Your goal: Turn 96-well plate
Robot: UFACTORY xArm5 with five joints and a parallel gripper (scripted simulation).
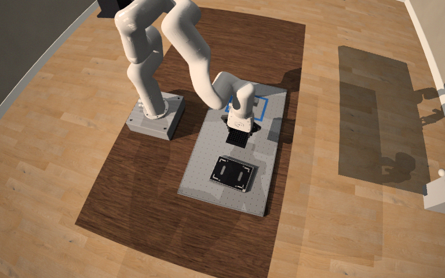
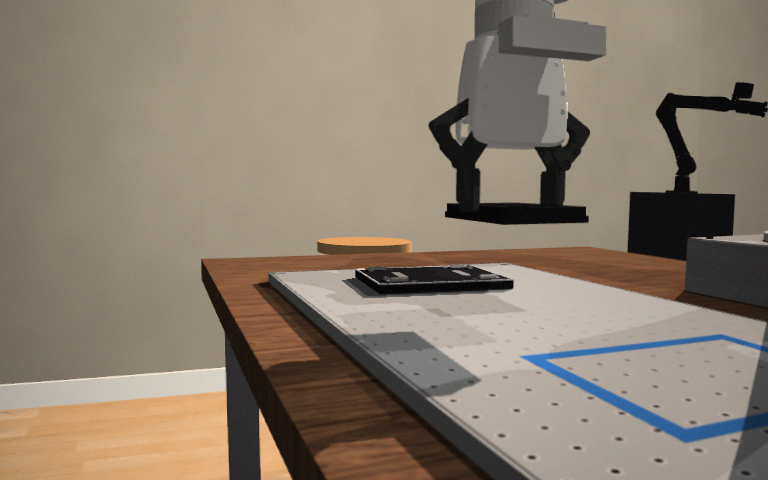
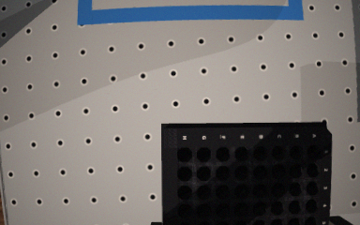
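The black plate nest lies 16 cm to the right of my hand and 10 cm below it. From my hand the other things lie so: black 96-well plate: 1 cm below.
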